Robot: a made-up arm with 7 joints.
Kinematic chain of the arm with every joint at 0, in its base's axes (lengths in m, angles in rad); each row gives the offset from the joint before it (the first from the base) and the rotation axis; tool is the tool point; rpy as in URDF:
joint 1: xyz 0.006 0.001 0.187 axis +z
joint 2: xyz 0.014 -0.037 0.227 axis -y
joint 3: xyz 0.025 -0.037 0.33 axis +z
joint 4: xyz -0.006 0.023 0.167 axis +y
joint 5: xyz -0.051 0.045 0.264 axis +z
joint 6: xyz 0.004 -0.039 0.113 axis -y
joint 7: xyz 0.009 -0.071 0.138 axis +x
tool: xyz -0.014 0.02 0.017 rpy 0 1.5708 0
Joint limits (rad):
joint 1: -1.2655..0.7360
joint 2: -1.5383..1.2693
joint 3: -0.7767..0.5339
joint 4: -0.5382..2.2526
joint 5: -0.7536..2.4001
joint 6: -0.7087..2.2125
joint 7: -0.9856..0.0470
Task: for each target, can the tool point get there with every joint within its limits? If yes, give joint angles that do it. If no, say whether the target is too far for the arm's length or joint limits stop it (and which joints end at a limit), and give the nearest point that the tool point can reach.
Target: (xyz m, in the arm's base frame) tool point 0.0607 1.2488 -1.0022
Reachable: no: too far | nearest point 0.3179 0.5913 -0.0368 | short by 1.196 m
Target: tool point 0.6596 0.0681 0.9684
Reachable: yes | joints 0.3370 -0.6499 -0.1774 0.2626 1.7953 1.7064 -0.2129
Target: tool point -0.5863 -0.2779 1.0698
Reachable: yes | joints 0.3078 0.7442 -0.2521 -0.2753 1.8422 1.1185 -0.6297
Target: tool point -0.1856 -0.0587 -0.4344
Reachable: no: joint limits stop it (at a limit: joint 1, joint 2, joint 5, joint 7) | nearest point -0.0631 -0.2586 -0.0586 | short by 0.443 m
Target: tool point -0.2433 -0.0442 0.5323
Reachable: no: joint limits stop it (at a limit: joint 2, joint 3, joint 4, joint 7) | nearest point -0.2611 -0.0474 0.6160 | short by 0.086 m
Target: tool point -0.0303 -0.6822 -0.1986
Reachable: no: joint limits stop it (at a limit: joint 1, joint 2, joint 5, joint 7) | nearest point -0.0131 -0.6575 -0.1121 | short by 0.092 m
